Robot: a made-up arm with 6 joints. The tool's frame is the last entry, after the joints.
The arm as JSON. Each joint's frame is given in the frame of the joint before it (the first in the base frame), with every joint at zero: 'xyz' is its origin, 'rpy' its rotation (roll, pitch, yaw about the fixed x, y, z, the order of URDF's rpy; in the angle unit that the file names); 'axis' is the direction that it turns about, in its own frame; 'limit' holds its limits. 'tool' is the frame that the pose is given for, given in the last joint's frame.
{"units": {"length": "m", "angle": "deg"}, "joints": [
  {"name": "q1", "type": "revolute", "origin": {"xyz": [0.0, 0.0, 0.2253], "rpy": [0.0, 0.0, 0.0]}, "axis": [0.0, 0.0, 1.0], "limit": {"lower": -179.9, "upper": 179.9}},
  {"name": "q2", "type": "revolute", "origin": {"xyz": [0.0, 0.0, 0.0], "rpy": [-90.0, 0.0, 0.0]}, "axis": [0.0, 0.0, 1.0], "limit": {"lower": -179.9, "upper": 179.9}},
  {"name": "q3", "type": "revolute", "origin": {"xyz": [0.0, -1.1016, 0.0], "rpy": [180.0, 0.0, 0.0]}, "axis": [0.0, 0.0, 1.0], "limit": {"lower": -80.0, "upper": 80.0}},
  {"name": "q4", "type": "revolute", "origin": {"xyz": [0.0, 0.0, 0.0], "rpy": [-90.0, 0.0, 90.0]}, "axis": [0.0, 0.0, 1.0], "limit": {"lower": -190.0, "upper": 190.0}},
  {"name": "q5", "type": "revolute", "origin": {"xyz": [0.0, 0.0, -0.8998], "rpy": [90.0, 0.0, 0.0]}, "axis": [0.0, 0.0, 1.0], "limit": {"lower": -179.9, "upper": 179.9}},
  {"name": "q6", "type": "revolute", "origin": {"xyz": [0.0, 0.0, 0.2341], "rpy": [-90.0, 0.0, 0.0]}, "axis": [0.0, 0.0, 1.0], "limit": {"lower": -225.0, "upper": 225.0}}
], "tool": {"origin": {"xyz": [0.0, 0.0, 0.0], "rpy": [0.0, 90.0, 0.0]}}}
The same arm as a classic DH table. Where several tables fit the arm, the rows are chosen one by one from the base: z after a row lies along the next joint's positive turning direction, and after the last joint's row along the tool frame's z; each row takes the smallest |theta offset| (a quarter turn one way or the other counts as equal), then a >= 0, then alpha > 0; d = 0 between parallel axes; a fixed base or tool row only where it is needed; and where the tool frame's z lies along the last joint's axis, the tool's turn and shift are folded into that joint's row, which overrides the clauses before.
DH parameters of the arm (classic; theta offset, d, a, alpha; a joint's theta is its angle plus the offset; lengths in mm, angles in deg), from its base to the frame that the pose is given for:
q1: 0.00 225.3 0.0 -90.00
q2: -90.00 0.0 1101.6 180.00
q3: 0.00 0.0 0.0 -90.00
q4: 0.00 -899.8 0.0 90.00
q5: 0.00 234.1 0.0 -90.00
q6: 90.00 0.0 0.0 90.00
tool (fixed): -90.00 0.0 0.0 0.00
Joint limits (deg, base to tool): -179.90..179.90 -179.90..179.90 -80.00..80.00 -190.00..190.00 -179.90..179.90 -225.00..225.00

